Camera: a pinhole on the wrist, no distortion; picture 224 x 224 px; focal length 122.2 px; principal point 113.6 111.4 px. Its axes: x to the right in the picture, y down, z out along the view. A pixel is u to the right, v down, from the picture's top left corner.
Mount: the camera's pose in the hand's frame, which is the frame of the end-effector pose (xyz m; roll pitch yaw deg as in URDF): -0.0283 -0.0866 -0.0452 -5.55 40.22 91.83
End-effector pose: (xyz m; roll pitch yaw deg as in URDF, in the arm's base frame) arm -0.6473 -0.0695 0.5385 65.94 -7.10 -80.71
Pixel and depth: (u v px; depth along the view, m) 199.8 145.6 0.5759
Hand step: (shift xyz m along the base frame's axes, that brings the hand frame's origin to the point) 0.0713 0.3508 0.5373
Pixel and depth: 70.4 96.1 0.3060
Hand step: -0.2287 0.0029 0.1295
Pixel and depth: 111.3 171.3 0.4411
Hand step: -0.2364 0.2910 0.2295
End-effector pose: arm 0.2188 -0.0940 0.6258 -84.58 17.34 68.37
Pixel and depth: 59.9 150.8 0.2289
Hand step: -0.2119 -0.0320 0.0773
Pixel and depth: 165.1 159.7 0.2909
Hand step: -0.1798 -0.1685 -0.1116
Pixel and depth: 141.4 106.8 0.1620
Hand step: -0.0738 -0.0269 -0.0259
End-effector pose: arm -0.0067 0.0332 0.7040 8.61 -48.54 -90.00
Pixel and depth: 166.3 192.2 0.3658
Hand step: 0.2252 0.3199 -0.1379
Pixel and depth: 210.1 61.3 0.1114
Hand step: 0.0575 -0.0053 -0.0022
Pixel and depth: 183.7 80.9 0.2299
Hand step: 0.1573 0.0557 0.0472
